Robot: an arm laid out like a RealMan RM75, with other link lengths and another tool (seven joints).
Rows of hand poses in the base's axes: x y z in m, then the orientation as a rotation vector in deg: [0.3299 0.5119 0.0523 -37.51 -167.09 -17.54]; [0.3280 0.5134 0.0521 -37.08 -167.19 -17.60]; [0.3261 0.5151 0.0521 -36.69 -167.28 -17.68]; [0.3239 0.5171 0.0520 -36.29 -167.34 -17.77]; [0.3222 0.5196 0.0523 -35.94 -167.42 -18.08]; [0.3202 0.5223 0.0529 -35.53 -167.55 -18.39]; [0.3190 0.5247 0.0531 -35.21 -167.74 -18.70]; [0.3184 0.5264 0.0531 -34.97 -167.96 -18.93]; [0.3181 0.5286 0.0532 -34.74 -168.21 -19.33]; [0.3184 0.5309 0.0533 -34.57 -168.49 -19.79]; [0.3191 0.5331 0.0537 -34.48 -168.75 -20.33]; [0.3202 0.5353 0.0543 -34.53 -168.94 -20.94]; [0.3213 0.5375 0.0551 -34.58 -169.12 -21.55]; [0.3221 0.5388 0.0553 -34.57 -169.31 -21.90]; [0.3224 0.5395 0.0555 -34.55 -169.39 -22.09]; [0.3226 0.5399 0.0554 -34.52 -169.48 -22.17]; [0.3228 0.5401 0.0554 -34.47 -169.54 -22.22]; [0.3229 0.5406 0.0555 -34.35 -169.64 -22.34]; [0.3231 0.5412 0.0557 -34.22 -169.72 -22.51]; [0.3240 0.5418 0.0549 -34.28 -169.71 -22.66]
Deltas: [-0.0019 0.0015 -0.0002 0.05 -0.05 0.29]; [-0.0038 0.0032 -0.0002 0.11 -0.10 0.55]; [-0.0060 0.0052 -0.0003 0.19 -0.13 0.81]; [-0.0077 0.0077 0.0000 0.39 -0.24 1.03]; [-0.0097 0.0104 0.0006 0.58 -0.38 1.29]; [-0.0109 0.0128 0.0008 0.75 -0.60 1.49]; [-0.0115 0.0145 0.0008 0.85 -0.84 1.65]; [-0.0118 0.0167 0.0009 1.05 -1.14 1.79]; [-0.0115 0.0190 0.0010 1.27 -1.50 1.88]; [-0.0108 0.0212 0.0014 1.54 -1.87 1.92]; [-0.0097 0.0234 0.0020 1.86 -2.21 1.86]; [-0.0086 0.0256 0.0028 2.17 -2.54 1.80]; [-0.0078 0.0269 0.0030 2.33 -2.81 1.79]; [-0.0075 0.0276 0.0032 2.43 -2.93 1.80]; [-0.0073 0.0280 0.0031 2.45 -3.04 1.82]; [-0.0071 0.0282 0.0031 2.47 -3.10 1.85]; [-0.0070 0.0287 0.0032 2.53 -3.21 1.92]; [-0.0068 0.0293 0.0034 2.62 -3.32 2.00]; [-0.0059 0.0299 0.0026 2.71 -3.35 1.95]
